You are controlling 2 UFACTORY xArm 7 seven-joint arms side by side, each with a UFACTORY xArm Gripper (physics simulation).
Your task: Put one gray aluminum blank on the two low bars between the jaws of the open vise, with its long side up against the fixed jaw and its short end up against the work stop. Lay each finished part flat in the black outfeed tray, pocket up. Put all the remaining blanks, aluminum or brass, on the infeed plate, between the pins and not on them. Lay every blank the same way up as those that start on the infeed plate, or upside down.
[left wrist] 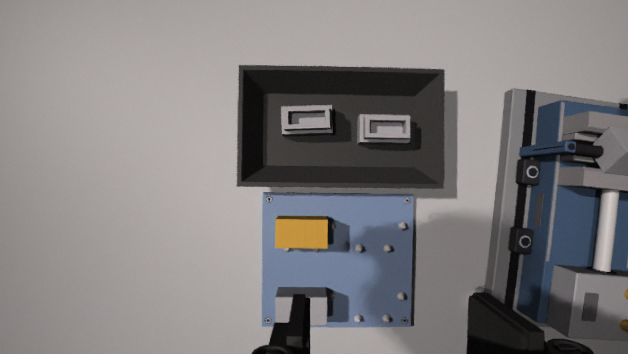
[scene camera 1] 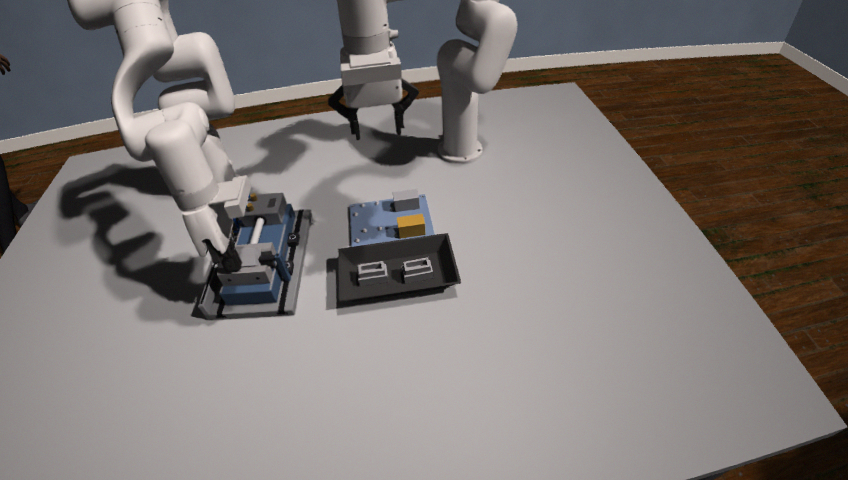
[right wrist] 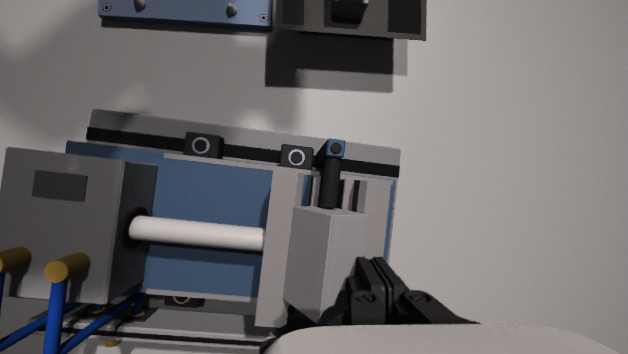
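Pixels of known places: left gripper, fingertip midpoint: (left wrist: 389,327) (scene camera 1: 378,133); right gripper, fingertip midpoint: (scene camera 1: 234,267) (right wrist: 368,280); left arm's base, link origin: (scene camera 1: 459,150).
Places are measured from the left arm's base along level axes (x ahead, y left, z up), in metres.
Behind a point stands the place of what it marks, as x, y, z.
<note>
A gray blank (scene camera 1: 252,254) @(0.382, -0.521, 0.113) (left wrist: 616,150) @(0.374, -0.515, 0.110) (right wrist: 325,255) @(0.368, -0.537, 0.121) sits tilted, one long edge up, between the vise's moving jaw (left wrist: 592,177) @(0.347, -0.500, 0.096) (right wrist: 276,250) @(0.340, -0.540, 0.096) and fixed jaw (left wrist: 592,120) (right wrist: 378,200). One end is at the black rod of the work stop (left wrist: 587,149) @(0.377, -0.495, 0.096) (right wrist: 330,182) @(0.376, -0.497, 0.096). My right gripper (scene camera 1: 230,264) @(0.397, -0.560, 0.102) (right wrist: 368,280) @(0.397, -0.560, 0.102) is shut and empty, close beside the blank's other end; contact is unclear. My left gripper (scene camera 1: 378,136) @(0.292, -0.236, 0.278) (left wrist: 389,327) @(0.292, -0.236, 0.278) is open and empty, high behind the infeed plate (scene camera 1: 371,226) @(0.254, -0.282, 0.008) (left wrist: 340,275) @(0.234, -0.238, 0.008). The plate bears a brass blank (scene camera 1: 410,226) @(0.311, -0.196, 0.042) (left wrist: 301,232) @(0.296, -0.192, 0.044) and a gray blank (scene camera 1: 406,200) @(0.220, -0.189, 0.040) (left wrist: 318,312) @(0.202, -0.208, 0.044).
Two finished parts (scene camera 1: 371,279) @(0.429, -0.300, 0.028) (left wrist: 306,131) @(0.413, -0.202, 0.033) lie pocket up in the black outfeed tray (scene camera 1: 395,292) @(0.483, -0.257, 0.041) (left wrist: 345,155) @(0.384, -0.250, 0.012), in front of the infeed plate. The gray housing (left wrist: 567,300) @(0.216, -0.475, 0.088) (right wrist: 60,225) @(0.210, -0.519, 0.096) and white rod (left wrist: 606,230) @(0.288, -0.526, 0.084) (right wrist: 200,232) @(0.288, -0.529, 0.086) adjoin the moving jaw. Blue hoses (right wrist: 56,315) @(0.219, -0.566, 0.109) rise beside the housing.
</note>
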